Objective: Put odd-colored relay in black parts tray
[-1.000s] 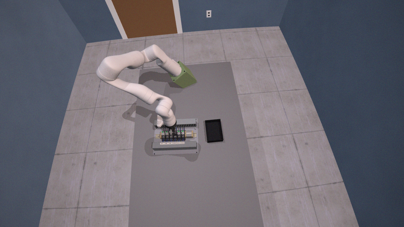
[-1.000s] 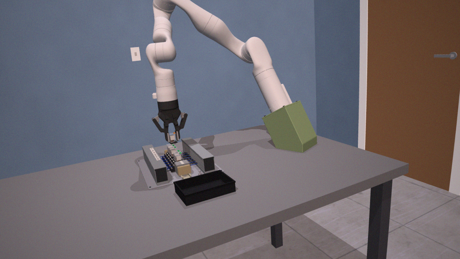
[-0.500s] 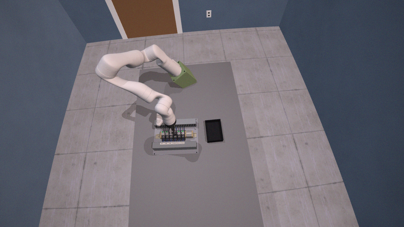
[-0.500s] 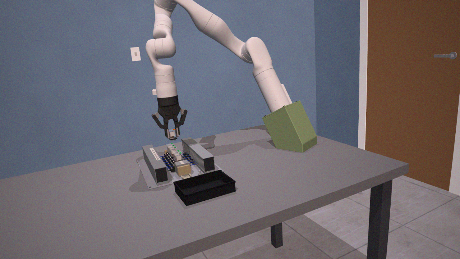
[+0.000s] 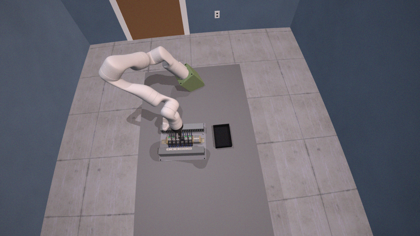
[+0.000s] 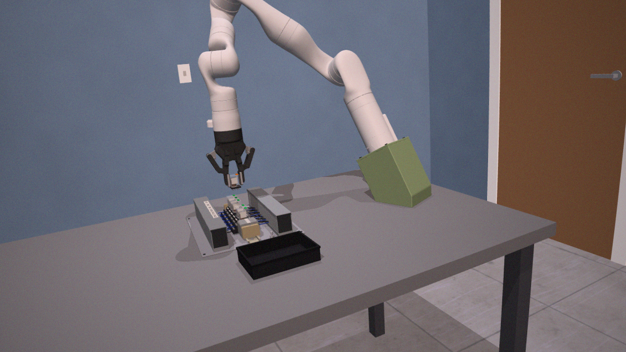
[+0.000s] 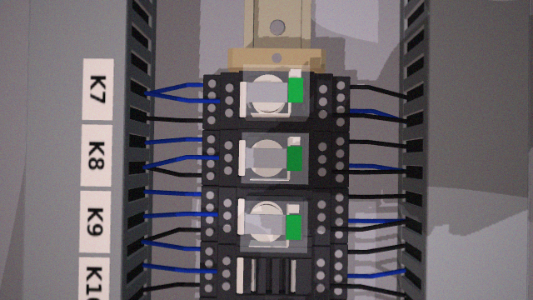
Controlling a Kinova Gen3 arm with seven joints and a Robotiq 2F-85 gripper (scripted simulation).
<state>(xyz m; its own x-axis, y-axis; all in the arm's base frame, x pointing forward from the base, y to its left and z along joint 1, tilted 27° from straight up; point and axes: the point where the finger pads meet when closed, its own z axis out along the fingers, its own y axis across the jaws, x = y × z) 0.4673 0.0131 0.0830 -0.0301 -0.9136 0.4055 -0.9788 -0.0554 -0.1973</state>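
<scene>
Right now my hand is 10 mm above the relay. The rest, counted from my hand: black parts tray (270 mm to the left, 120 mm below, 20 mm behind); then relay panel (110 mm below).
</scene>
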